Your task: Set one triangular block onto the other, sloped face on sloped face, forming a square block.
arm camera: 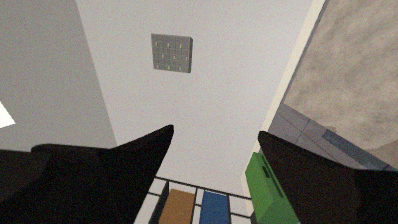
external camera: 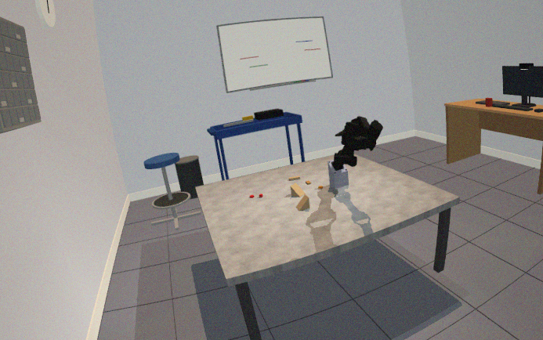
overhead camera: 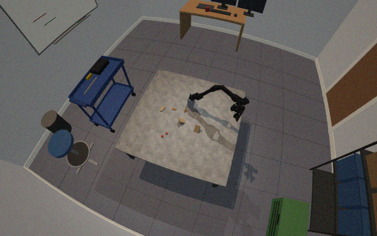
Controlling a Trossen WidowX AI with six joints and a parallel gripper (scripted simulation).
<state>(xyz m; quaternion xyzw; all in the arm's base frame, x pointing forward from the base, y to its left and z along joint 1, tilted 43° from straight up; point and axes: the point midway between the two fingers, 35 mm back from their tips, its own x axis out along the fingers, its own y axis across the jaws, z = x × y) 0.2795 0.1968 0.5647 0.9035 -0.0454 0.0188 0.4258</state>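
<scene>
Now: the tan triangular block 39 cm below my gripper tip and 38 cm to the right of it. From my gripper tip the other things lie so: tan bar 85 cm to the right, 40 cm below, 15 cm behind; then orange thing 57 cm to the right, 40 cm below, 20 cm behind.
</scene>
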